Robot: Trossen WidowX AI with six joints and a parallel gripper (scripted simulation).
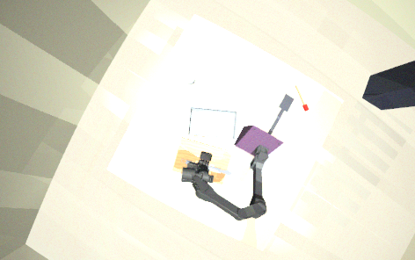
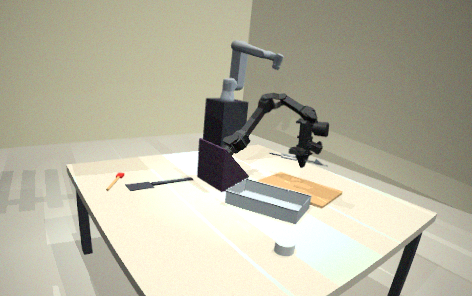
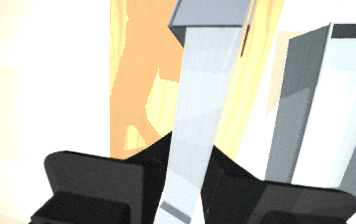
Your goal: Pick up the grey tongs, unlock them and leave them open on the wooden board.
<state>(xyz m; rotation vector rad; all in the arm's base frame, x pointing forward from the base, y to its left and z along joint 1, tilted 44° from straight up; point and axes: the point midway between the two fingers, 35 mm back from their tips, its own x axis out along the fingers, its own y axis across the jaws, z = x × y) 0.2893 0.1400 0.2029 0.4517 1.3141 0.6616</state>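
Right now my gripper tip is 100 mm above the wooden board. Also, from my gripper tip: white cylinder (320 mm ahead, 460 mm to the right, 90 mm below); grey spatula (350 mm behind, 550 mm to the right, 110 mm below); grey roasting tin (50 mm ahead, 260 mm to the right, 80 mm below).
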